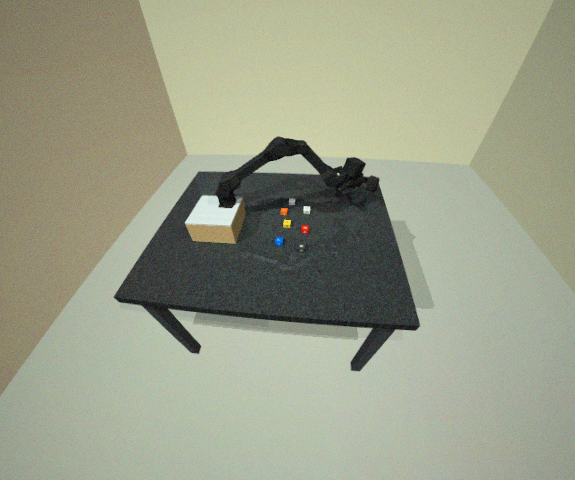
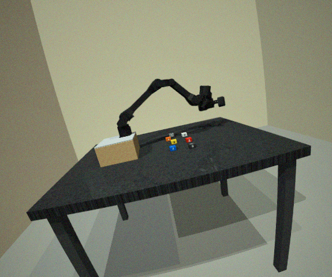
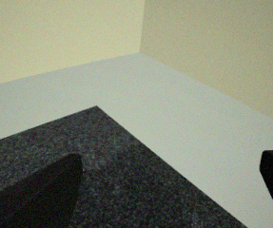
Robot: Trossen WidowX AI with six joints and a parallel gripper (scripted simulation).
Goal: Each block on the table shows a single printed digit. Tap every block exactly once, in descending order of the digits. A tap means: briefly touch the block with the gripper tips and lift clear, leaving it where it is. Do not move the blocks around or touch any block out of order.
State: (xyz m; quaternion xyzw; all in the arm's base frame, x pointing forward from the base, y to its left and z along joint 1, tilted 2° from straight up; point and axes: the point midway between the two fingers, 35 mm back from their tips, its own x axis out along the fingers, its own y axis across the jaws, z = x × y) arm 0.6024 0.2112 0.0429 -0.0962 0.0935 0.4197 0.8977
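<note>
My gripper tip is now 38 cm past the blue block, 35 cm to the left of it and 13 cm above it. From my gripper tip the other things lie so: red block: 27 cm behind, 26 cm to the right, 13 cm below; orange block marked 4: 39 cm behind, 15 cm to the right, 13 cm below; white block: 28 cm behind, 13 cm below, 12 cm to the right.
</note>
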